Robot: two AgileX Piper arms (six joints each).
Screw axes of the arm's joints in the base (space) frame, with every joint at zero. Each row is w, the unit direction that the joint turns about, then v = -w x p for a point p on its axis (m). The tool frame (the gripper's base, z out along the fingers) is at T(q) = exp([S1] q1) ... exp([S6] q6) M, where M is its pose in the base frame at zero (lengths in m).
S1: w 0 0 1 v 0 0 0
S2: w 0 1 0 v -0.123 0 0
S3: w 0 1 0 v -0.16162 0 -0.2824
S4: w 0.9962 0 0.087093 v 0 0.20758 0
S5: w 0 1 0 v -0.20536 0 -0.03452
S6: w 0.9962 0 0.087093 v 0 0.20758 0
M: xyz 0.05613 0 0.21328 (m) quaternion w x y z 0.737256 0 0.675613 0
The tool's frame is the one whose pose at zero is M.
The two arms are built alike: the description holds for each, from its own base.
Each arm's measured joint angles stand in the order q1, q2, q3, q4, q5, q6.
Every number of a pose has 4 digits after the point.
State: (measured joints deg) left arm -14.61 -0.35 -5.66 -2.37 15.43 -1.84; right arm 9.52 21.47 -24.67 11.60 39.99 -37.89
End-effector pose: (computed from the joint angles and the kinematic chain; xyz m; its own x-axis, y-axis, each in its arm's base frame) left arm 0.0482 -0.0136 0.2223 -0.0931 -0.0500 -0.9944 0.2568 0.9637 -0.0726; right arm 0.0706 0.0238 0.2730 -0.3150 -0.5396 -0.7808 -0.4863 0.7983 -0.3554
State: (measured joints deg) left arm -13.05 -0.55 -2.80 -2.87 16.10 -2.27; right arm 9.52 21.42 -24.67 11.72 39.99 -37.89
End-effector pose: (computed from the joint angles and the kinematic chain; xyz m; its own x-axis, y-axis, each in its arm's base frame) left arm 0.0507 -0.0130 0.2048 -0.1516 -0.0548 -0.9869 0.2268 0.9699 -0.0887; right arm 0.0704 0.0239 0.2731 -0.3145 -0.5379 -0.7821 -0.4863 0.7989 -0.3539
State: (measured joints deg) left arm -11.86 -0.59 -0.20 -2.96 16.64 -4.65; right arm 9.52 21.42 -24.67 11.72 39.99 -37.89
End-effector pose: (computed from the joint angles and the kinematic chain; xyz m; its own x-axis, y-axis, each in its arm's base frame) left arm 0.0524 -0.0124 0.1888 -0.2110 -0.0888 -0.9734 0.1939 0.9723 -0.1307; right arm 0.0704 0.0239 0.2731 -0.3145 -0.5379 -0.7821 -0.4863 0.7989 -0.3539
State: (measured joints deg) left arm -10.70 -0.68 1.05 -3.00 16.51 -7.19; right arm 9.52 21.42 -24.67 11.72 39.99 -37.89
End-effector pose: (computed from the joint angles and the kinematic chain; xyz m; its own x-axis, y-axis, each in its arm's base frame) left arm 0.0532 -0.0114 0.1817 -0.2338 -0.1337 -0.9630 0.1616 0.9714 -0.1741; right arm 0.0704 0.0239 0.2731 -0.3145 -0.5379 -0.7821 -0.4863 0.7989 -0.3539
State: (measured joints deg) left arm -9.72 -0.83 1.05 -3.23 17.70 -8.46; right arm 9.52 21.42 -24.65 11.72 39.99 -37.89
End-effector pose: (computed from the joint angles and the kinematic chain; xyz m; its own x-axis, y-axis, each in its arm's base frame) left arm 0.0528 -0.0106 0.1800 -0.2526 -0.1596 -0.9543 0.1375 0.9704 -0.1987; right arm 0.0704 0.0239 0.2730 -0.3148 -0.5380 -0.7820 -0.4865 0.7989 -0.3538
